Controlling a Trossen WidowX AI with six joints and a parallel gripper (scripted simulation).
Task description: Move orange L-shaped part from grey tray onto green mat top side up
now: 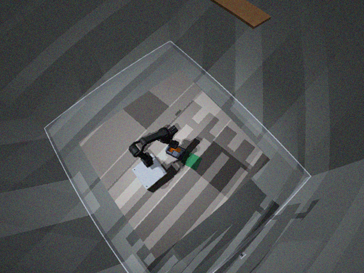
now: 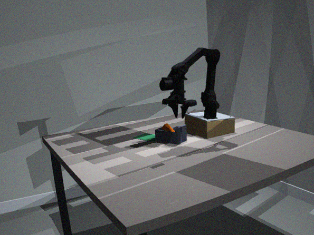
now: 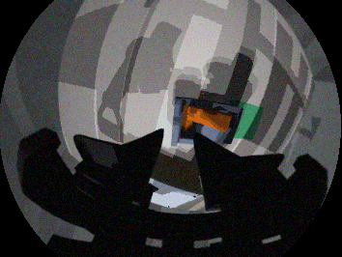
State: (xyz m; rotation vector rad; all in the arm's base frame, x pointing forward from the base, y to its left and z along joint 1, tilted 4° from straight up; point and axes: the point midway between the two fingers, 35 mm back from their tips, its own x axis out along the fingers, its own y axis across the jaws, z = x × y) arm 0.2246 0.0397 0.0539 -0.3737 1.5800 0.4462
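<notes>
The orange L-shaped part is 90 mm below my gripper tip, 40 mm to the right of it and 10 mm ahead of it. Also, from my gripper tip: green mat 200 mm to the right, 150 mm below, 100 mm ahead.
</notes>
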